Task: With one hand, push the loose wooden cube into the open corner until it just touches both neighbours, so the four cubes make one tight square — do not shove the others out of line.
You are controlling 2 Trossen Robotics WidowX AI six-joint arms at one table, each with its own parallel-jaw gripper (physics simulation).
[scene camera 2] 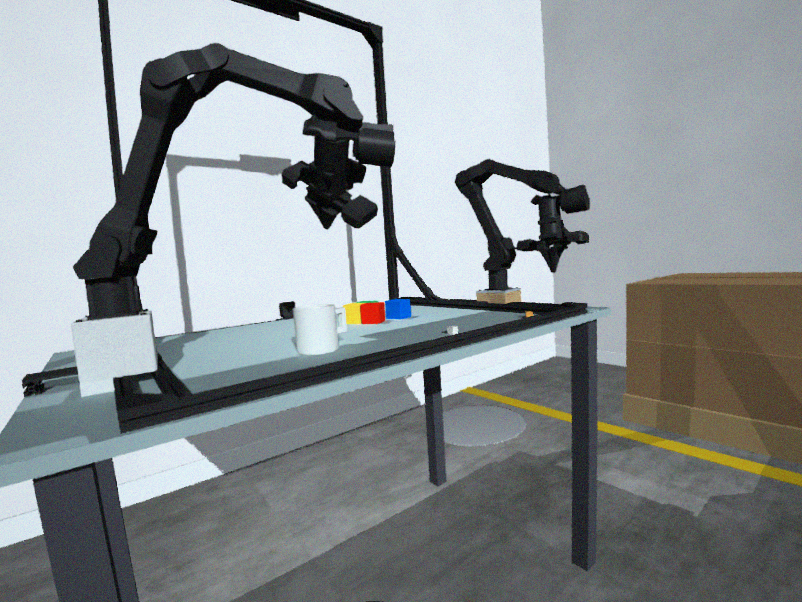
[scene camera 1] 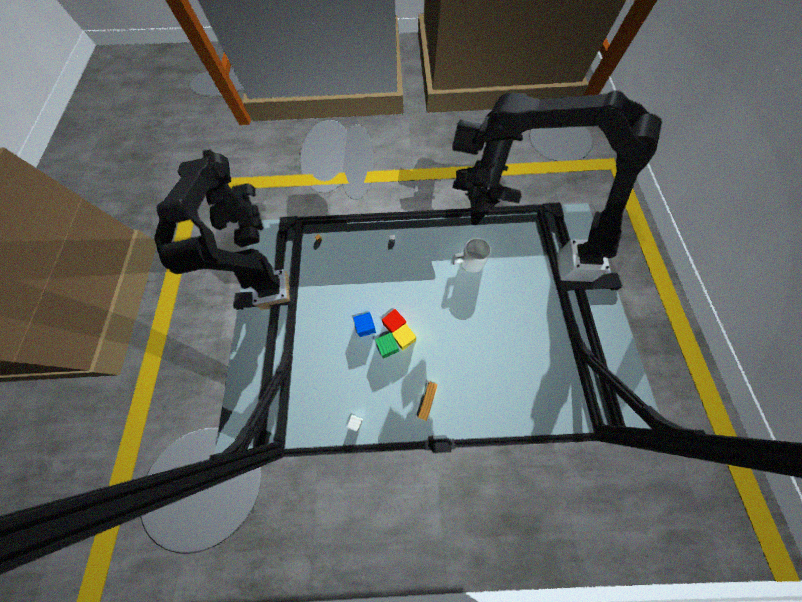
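The blue cube (scene camera 1: pixel 364 323) (scene camera 2: pixel 398 309) lies apart, with a gap to the group, slightly rotated against it. The red cube (scene camera 1: pixel 393 320) (scene camera 2: pixel 373 312) and the green cube (scene camera 1: pixel 387 345) each adjoin the yellow cube (scene camera 1: pixel 404 335) (scene camera 2: pixel 353 313); the L's open corner faces the blue cube. Green is mostly hidden in scene camera 2. My left gripper (scene camera 1: pixel 252 217) (scene camera 2: pixel 552 269) is shut and empty, above the table's edge near its own base; its tips are unclear in scene camera 1. My right gripper (scene camera 1: pixel 478 219) (scene camera 2: pixel 327 226) is shut and empty, high above the table's edge, away from the cubes.
A white mug (scene camera 1: pixel 476 255) (scene camera 2: pixel 316 329) stands on the table near my right gripper's side. A wooden bar (scene camera 1: pixel 427 400) and a small white block (scene camera 1: pixel 354 422) lie below the cubes in scene camera 1. A small orange piece (scene camera 1: pixel 317 239) (scene camera 2: pixel 529 314) lies by the black frame (scene camera 1: pixel 414 217).
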